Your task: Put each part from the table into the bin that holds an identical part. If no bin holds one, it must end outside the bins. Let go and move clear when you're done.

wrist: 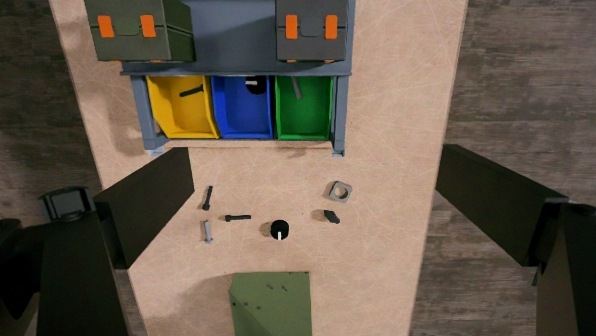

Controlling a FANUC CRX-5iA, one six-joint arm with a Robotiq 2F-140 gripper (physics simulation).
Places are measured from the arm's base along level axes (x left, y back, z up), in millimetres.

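Pixels of known places: gripper, fingertip midpoint: (314,168).
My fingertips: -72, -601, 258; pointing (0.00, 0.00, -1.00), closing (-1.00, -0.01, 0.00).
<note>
Ahead of a thing's pixels: the offset from my fingertips to its top centre, as dx, dy, dz. "spot": to the spot under its first point. Level surfaces: height alone.
My gripper (314,168) is open and empty, high above the table. On the table lie a black bolt @(+223, +231, -413) (208,198), a second black bolt @(+156, +285, -413) (238,217), a silver-grey bolt @(+236, +324, -411) (207,231), a black round knob @(+57, +315, -407) (279,229) with a white mark, a small dark part @(-69, +276, -402) (331,216) and a grey square nut @(-87, +215, -418) (340,191) with a round hole. The yellow bin @(+225, -6, -349) (187,117) holds a black bolt @(+222, -12, -404) (191,91). The blue bin @(+113, -5, -349) (245,120) holds a black knob @(+91, -28, -398) (256,84) with a white mark. The green bin @(+1, -3, -349) (303,117) holds a grey bolt-like part @(+17, -25, -402) (297,87), partly hidden by the shelf edge.
The bins stand side by side in a blue-grey rack @(spot: +295, +20, -345) (141,112). Two dark cases with orange latches, a left case @(+226, -104, -231) (129,45) and a right case @(-5, -99, -206) (311,49), stand on its top. A green block (280,315) is at the bottom of the view on the wooden table @(dz -430) (380,280).
</note>
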